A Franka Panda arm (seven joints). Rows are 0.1 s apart.
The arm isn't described. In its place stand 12 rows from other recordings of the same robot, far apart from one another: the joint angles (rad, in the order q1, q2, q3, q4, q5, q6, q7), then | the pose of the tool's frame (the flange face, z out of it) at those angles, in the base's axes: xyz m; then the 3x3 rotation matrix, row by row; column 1 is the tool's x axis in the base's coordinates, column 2 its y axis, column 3 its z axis.
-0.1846 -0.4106 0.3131 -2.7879 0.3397 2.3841 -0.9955 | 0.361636 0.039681 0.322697; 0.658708 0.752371 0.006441; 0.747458 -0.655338 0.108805; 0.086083 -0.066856 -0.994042
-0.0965 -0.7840 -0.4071 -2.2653 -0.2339 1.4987 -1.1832 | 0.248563 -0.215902 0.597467; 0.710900 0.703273 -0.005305; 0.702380 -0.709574 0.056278; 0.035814 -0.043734 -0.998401
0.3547 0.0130 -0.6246 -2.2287 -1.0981 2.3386 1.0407 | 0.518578 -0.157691 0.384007; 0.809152 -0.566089 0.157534; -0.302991 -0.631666 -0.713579; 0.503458 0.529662 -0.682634
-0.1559 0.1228 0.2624 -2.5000 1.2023 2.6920 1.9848 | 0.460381 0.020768 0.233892; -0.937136 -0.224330 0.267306; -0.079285 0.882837 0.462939; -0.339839 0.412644 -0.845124
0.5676 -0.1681 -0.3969 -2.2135 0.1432 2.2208 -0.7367 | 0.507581 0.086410 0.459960; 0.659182 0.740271 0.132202; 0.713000 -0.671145 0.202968; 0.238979 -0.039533 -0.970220
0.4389 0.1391 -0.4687 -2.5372 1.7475 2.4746 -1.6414 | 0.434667 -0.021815 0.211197; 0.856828 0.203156 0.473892; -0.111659 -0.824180 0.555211; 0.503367 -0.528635 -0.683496
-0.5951 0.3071 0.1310 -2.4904 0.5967 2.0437 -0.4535 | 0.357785 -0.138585 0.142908; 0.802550 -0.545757 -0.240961; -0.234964 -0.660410 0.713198; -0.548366 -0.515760 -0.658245
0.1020 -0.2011 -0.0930 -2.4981 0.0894 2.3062 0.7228 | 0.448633 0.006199 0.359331; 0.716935 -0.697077 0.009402; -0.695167 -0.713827 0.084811; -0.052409 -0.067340 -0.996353
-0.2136 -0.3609 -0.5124 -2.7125 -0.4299 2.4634 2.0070 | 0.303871 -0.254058 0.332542; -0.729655 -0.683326 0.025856; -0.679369 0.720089 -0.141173; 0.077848 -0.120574 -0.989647
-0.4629 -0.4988 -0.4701 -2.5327 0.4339 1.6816 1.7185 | 0.243037 -0.260384 0.419843; -0.835145 -0.496056 0.237615; -0.249429 0.726591 0.640196; -0.490222 0.475388 -0.730540
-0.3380 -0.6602 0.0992 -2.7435 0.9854 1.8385 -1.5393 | 0.331288 -0.013587 0.417840; 0.575062 0.801184 0.165555; 0.455345 -0.481569 0.748834; 0.679680 -0.355241 -0.641747
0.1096 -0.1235 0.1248 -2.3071 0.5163 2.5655 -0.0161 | 0.512162 0.115525 0.434839; 0.937711 -0.058923 0.342382; -0.183499 -0.920830 0.344092; 0.295001 -0.385486 -0.874286
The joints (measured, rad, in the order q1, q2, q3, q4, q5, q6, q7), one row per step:
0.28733 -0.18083 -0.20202 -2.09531 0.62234 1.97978 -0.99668
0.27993 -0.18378 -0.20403 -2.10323 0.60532 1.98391 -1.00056
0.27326 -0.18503 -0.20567 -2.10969 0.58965 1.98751 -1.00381
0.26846 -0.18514 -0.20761 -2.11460 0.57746 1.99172 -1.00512
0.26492 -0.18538 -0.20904 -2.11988 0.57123 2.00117 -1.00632
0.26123 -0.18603 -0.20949 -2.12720 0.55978 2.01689 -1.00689
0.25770 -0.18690 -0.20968 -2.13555 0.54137 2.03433 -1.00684
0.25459 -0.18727 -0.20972 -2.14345 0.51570 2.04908 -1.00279
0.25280 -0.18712 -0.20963 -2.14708 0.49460 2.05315 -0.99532
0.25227 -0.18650 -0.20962 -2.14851 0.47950 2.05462 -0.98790
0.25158 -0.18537 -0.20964 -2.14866 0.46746 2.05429 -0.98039
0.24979 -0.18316 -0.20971 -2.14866 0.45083 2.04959 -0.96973
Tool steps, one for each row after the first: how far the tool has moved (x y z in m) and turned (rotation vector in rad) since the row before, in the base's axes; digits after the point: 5 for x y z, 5 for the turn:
-0.00070 -0.00607 -0.00270 -0.01622 -0.00194 -0.00243
-0.00038 -0.00531 -0.00282 -0.01521 -0.00073 -0.00191
-0.00002 -0.00432 -0.00247 -0.01201 -0.00023 -0.00343
0.00033 -0.00344 -0.00198 -0.00726 -0.00382 -0.00661
0.00042 -0.00365 -0.00243 -0.01317 -0.00749 -0.00757
0.00026 -0.00385 -0.00285 -0.01984 -0.00833 -0.00569
0.00002 -0.00367 -0.00321 -0.02577 -0.00464 -0.00408
-0.00027 -0.00205 -0.00206 -0.01947 0.00251 -0.00202
-0.00009 -0.00102 -0.00127 -0.01355 0.00324 -0.00192
0.00006 -0.00087 -0.00096 -0.01054 0.00418 -0.00260
-0.00016 -0.00140 -0.00190 -0.01416 0.00999 -0.00290

